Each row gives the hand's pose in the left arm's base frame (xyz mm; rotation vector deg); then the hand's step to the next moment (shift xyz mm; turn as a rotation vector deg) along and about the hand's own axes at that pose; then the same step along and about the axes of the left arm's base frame.
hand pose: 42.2 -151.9 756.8 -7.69 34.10 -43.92
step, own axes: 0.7 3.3 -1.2 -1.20 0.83 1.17
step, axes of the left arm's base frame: 1.8 2.0 -2.4 0.48 1.31 1.25
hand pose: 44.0 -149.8 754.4 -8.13 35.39 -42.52
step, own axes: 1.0 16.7 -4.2 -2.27 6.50 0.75
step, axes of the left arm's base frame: 8.0 12.0 -9.4 2.97 6.24 -0.47
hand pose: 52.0 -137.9 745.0 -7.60 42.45 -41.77
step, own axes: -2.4 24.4 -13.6 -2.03 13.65 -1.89
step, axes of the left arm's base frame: 3.5 21.7 -17.4 5.34 11.81 -5.11
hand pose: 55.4 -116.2 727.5 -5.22 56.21 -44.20
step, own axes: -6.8 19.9 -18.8 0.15 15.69 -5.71
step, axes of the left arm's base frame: -5.9 23.8 -13.9 4.19 12.95 -9.68
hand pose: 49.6 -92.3 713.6 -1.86 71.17 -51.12
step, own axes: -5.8 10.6 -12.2 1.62 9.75 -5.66
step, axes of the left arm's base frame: -4.3 15.9 -4.9 0.93 8.04 -8.01
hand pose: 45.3 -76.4 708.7 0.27 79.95 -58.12
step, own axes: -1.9 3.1 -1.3 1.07 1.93 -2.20
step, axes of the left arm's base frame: 1.1 3.7 -0.5 -0.79 1.75 -2.45
